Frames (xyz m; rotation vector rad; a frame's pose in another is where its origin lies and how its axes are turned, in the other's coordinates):
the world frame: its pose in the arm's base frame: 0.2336 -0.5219 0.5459 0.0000 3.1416 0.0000
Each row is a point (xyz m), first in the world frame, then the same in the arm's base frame.
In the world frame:
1: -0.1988 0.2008 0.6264
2: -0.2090 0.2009 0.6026
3: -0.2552 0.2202 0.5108
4: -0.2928 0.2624 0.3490
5: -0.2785 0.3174 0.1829
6: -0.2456 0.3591 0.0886
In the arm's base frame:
1: 0.4324 -0.3211 -0.0805
2: 0.4426 -0.3210 -0.0567
3: 0.4888 -0.3017 0.0351
4: 0.5264 -0.2595 0.1969
5: 0.5121 -0.2045 0.3630
6: 0.4792 -0.1628 0.4573

